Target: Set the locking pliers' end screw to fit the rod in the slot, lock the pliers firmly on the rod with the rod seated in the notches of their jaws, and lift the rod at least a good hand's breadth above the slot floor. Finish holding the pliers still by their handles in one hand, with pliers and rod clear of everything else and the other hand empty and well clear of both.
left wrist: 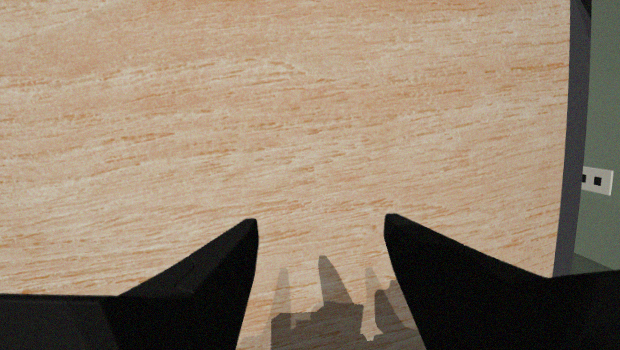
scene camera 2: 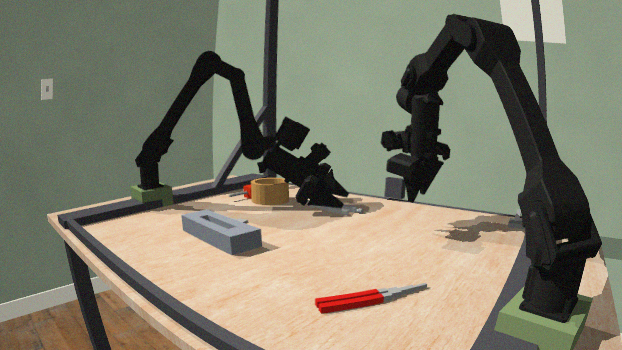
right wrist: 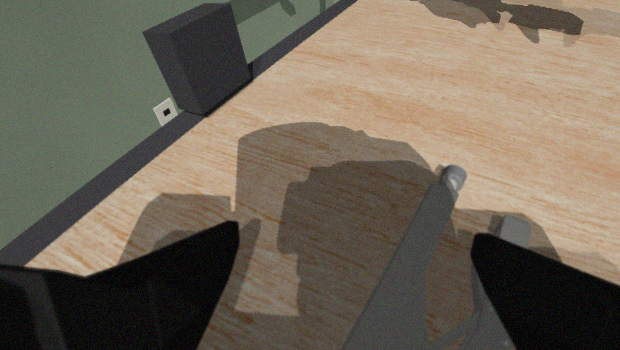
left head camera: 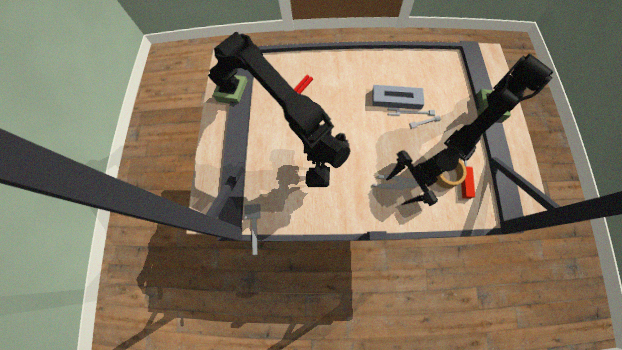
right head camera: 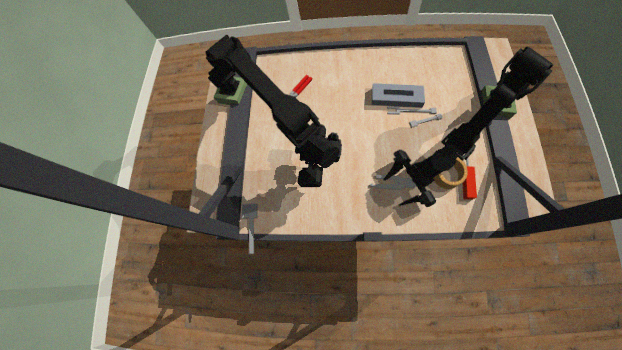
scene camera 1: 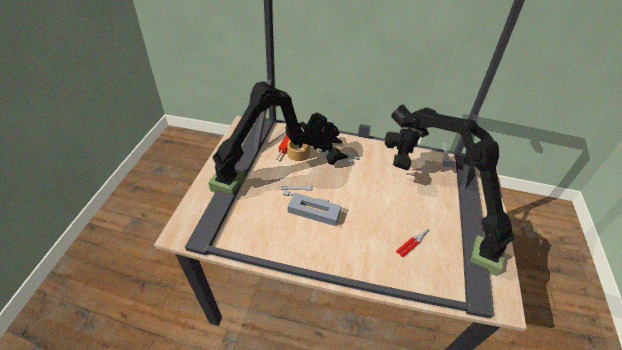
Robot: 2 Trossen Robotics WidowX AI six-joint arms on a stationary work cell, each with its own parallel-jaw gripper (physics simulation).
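Where they show: left gripper, between the fingertips: (left wrist: 321, 227) (scene camera 2: 416, 198) (left head camera: 323, 167) (right head camera: 319, 167); right gripper, between the fingertips: (scene camera 2: 345, 200) (right wrist: 355, 238) (left head camera: 393, 192) (right head camera: 391, 192) (scene camera 1: 344, 149); left arm's base, origin of its link: (scene camera 2: 549, 304) (left head camera: 229, 85) (right head camera: 229, 87) (scene camera 1: 489, 251); right arm's base, origin of its link: (scene camera 2: 150, 186) (scene camera 1: 226, 177).
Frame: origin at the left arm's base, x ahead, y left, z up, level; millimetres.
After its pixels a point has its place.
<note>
The grey locking pliers (left head camera: 397, 185) @(z -33, x 653, y -232 mm) (right head camera: 392, 185) @(z -33, x 644, y -233 mm) (right wrist: 400, 280) @(z -33, x 645, y -236 mm) lie on the table in the right arm's shadow. The tool's tip ends also show in scene camera 2 (scene camera 2: 357, 210) @(z -39, x 587, y -242 mm). My right gripper (left head camera: 395, 191) @(z -29, x 644, y -257 mm) (right head camera: 392, 192) @(z -29, x 644, y -257 mm) (right wrist: 355, 238) @(z -29, x 644, y -257 mm) is open, low over the pliers, with their grey body showing between and below its fingers in the right wrist view. My left gripper (left wrist: 321, 227) @(z 19, x 413, y -243 mm) (scene camera 2: 416, 197) @(z 19, x 413, y -243 mm) is open and empty, pointing down above the table. The grey slot block (left head camera: 398, 103) @(z -17, x 613, y 60 mm) (scene camera 1: 314, 215) @(z -18, x 593, y 128 mm) (scene camera 2: 220, 239) @(z -24, x 546, y 121 mm) stands apart from both grippers. The rod in its slot cannot be made out clearly.
Red-handled pliers (scene camera 1: 412, 243) @(z -35, x 248, y 64 mm) (scene camera 2: 350, 300) @(z -35, x 254, y 86 mm) lie near the left arm's base. A wooden ring (scene camera 2: 270, 194) @(z -18, x 771, y -131 mm) and a red-handled tool (left head camera: 468, 182) @(z -15, x 877, y -176 mm) lie beside the right arm. Two small wrenches (left head camera: 425, 122) @(z -41, x 722, y 22 mm) (left head camera: 422, 112) @(z -40, x 707, y 60 mm) lie by the block. A hammer (left head camera: 254, 237) @(z -37, x 249, y -496 mm) lies at the table edge.
</note>
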